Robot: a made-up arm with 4 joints.
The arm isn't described. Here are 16 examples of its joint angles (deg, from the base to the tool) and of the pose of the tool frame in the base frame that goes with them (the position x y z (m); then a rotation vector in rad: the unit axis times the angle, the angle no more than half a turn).
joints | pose
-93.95 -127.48 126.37 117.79 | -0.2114 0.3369 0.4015 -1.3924 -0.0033 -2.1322
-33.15 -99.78 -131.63 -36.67 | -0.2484 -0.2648 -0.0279 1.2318 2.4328 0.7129
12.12 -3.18 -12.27 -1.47 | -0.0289 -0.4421 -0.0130 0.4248 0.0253 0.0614
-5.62 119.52 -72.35 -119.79 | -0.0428 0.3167 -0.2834 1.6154 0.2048 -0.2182
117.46 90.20 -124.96 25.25 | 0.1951 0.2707 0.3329 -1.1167 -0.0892 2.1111
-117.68 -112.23 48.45 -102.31 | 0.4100 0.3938 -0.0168 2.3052 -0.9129 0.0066
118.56 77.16 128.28 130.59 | 0.3640 -0.3925 0.2025 0.6103 -1.0519 0.4372
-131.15 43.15 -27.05 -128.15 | -0.4954 0.0143 0.2757 -0.6045 0.8351 -1.6161
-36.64 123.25 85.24 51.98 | 0.0650 0.3511 0.5014 -1.8630 0.5765 -1.3848
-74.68 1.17 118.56 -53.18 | -0.1406 0.5075 0.0582 2.6059 0.1420 1.3356
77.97 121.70 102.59 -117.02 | 0.2295 -0.4467 0.4028 0.1402 -2.0882 0.2091
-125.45 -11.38 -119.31 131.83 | -0.1477 -0.3589 0.3455 -0.1712 -2.1280 0.0658
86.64 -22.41 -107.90 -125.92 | -0.2490 0.3855 0.0681 -0.8103 0.2806 -2.8379
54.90 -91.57 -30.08 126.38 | 0.5419 -0.0599 0.0201 2.4828 -1.5671 -0.3105
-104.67 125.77 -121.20 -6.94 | 0.2206 -0.3106 0.2208 0.1074 -1.9129 0.8470
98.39 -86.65 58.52 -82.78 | 0.2869 -0.4071 -0.1528 0.1933 -0.1058 0.5417
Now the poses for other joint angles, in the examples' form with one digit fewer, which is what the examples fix.
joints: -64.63 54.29 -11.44 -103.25
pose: -0.520 -0.042 0.157 0.076 0.995 -1.186
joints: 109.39 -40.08 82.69 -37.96
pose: -0.006 -0.431 -0.199 0.437 -0.050 0.074
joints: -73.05 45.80 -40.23 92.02
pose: -0.400 -0.174 0.322 -0.855 -2.200 0.099
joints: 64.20 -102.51 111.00 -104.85
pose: -0.071 -0.538 0.103 -0.359 -0.040 -0.358
